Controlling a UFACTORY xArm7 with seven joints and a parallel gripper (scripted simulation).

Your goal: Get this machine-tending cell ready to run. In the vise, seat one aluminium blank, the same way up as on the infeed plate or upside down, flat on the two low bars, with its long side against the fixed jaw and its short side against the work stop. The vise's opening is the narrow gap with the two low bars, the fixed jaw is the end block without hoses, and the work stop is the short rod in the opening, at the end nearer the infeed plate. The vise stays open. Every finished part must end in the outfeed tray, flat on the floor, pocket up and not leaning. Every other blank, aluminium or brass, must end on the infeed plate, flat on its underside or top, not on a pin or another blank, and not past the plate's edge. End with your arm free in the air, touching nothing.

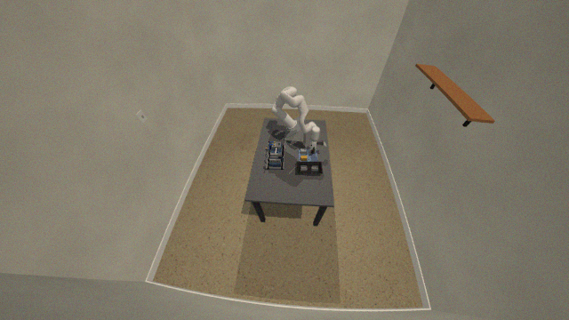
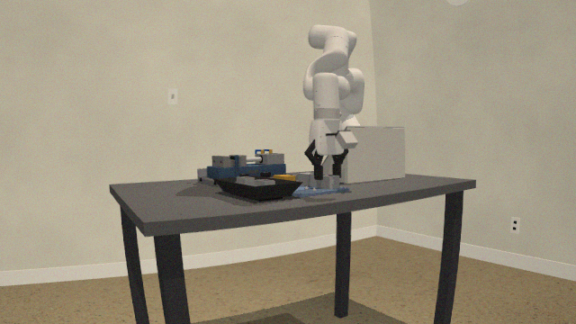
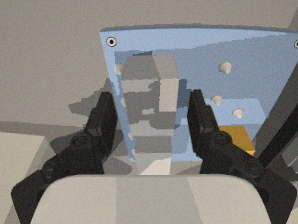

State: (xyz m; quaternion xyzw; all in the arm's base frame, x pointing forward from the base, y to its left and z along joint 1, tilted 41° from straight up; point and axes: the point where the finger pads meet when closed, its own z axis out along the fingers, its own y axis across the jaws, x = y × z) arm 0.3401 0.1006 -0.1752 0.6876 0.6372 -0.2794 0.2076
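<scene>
The grey aluminium blank lies 20 mm below my hand. The rest, counted from my hand: brass blank: 90 mm ahead, 90 mm to the right, 20 mm below; then black work stop rod: 120 mm ahead, 330 mm to the right, 40 mm above; then blue vise: 50 mm ahead, 370 mm to the right, 10 mm below.
</scene>
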